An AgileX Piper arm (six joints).
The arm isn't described. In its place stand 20 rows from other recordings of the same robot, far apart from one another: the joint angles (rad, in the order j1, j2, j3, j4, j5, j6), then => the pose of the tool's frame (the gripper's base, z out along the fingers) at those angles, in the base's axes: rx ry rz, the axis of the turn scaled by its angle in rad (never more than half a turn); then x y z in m.
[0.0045 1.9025 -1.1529 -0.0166 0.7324 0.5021] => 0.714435, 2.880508, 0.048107, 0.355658, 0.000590, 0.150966
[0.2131 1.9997 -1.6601 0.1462 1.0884 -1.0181] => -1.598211, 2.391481, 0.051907, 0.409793, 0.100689, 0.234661
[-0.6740 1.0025 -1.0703 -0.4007 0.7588 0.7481] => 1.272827, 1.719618, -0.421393, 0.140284, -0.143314, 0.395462
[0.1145 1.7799 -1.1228 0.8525 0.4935 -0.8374] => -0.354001, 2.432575, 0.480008, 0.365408, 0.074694, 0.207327
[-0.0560 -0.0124 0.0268 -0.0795 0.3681 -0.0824] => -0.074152, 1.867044, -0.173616, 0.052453, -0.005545, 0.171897
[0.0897 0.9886 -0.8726 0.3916 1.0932 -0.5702] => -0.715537, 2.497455, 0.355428, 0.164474, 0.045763, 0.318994
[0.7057 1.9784 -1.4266 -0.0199 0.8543 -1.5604] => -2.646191, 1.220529, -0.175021, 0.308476, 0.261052, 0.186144
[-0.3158 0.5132 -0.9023 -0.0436 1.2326 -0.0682] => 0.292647, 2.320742, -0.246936, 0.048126, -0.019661, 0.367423
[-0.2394 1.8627 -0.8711 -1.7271 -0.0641 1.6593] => 0.185723, 2.476366, -0.051789, 0.337458, -0.076440, 0.126885
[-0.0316 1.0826 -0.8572 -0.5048 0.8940 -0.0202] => -0.254764, 2.540789, -0.641682, 0.199749, -0.040641, 0.308403
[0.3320 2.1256 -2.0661 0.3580 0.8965 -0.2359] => -0.535085, 2.361641, 0.483586, 0.455379, 0.183344, 0.306644
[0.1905 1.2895 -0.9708 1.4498 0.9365 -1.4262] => -0.828659, 1.733750, 0.989397, 0.239818, 0.120350, 0.347905
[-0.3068 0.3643 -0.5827 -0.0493 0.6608 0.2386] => 0.502275, 1.859909, -0.100895, 0.063714, -0.023072, 0.324526
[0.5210 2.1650 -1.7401 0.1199 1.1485 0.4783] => 0.002894, 3.113353, 0.215542, 0.378291, 0.228545, 0.182930
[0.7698 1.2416 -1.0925 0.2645 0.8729 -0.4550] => -1.339256, 2.133712, 0.452978, 0.167601, 0.187837, 0.338366
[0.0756 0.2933 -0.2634 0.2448 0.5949 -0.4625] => -0.428190, 2.044889, 0.031785, 0.066851, 0.017459, 0.232842
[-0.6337 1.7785 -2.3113 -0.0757 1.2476 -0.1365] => 0.566061, 2.172543, -0.517563, 0.286918, -0.218925, 0.501722
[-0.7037 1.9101 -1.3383 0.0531 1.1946 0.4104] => -1.635688, -2.562345, -0.096779, 0.271853, -0.224812, 0.188729
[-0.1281 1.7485 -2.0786 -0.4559 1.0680 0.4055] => 0.543623, 2.079167, -0.403294, 0.369778, -0.083026, 0.468177
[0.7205 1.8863 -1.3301 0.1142 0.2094 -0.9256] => -1.569351, 1.609197, -0.023671, 0.320853, 0.284562, 0.228757
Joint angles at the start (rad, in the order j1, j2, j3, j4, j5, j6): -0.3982 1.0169 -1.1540 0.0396 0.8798 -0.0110
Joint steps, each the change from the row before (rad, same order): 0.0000 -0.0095 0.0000 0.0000 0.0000 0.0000; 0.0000 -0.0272 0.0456 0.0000 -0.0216 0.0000; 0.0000 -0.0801 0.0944 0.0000 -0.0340 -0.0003; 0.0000 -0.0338 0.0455 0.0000 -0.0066 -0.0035; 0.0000 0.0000 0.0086 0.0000 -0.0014 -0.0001; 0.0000 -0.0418 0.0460 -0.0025 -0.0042 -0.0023; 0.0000 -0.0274 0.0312 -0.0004 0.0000 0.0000; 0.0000 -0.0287 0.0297 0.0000 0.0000 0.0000; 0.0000 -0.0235 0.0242 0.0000 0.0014 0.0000; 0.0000 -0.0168 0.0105 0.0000 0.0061 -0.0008; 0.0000 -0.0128 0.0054 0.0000 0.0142 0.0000; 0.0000 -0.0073 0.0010 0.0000 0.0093 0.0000
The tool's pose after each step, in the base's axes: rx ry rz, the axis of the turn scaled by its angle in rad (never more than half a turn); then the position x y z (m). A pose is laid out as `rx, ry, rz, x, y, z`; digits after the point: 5 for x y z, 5 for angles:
0.43840, 2.17819, -0.17813, 0.17927, -0.07240, 0.40713
0.43872, 2.17491, -0.17896, 0.17426, -0.07035, 0.39965
0.43571, 2.15557, -0.18315, 0.15765, -0.06345, 0.38681
0.43337, 2.16136, -0.18426, 0.15059, -0.06050, 0.37855
0.43487, 2.16837, -0.18302, 0.15077, -0.06058, 0.37594
0.43178, 2.16937, -0.18728, 0.14183, -0.05701, 0.36829
0.43245, 2.17314, -0.18705, 0.13602, -0.05459, 0.36253
0.43266, 2.17411, -0.18686, 0.13004, -0.05207, 0.35724
0.43305, 2.17617, -0.18645, 0.12517, -0.05002, 0.35272
0.43188, 2.17622, -0.18685, 0.12142, -0.04843, 0.35119
0.43271, 2.18294, -0.18541, 0.11809, -0.04700, 0.35010
0.43294, 2.18592, -0.18473, 0.11611, -0.04614, 0.35003

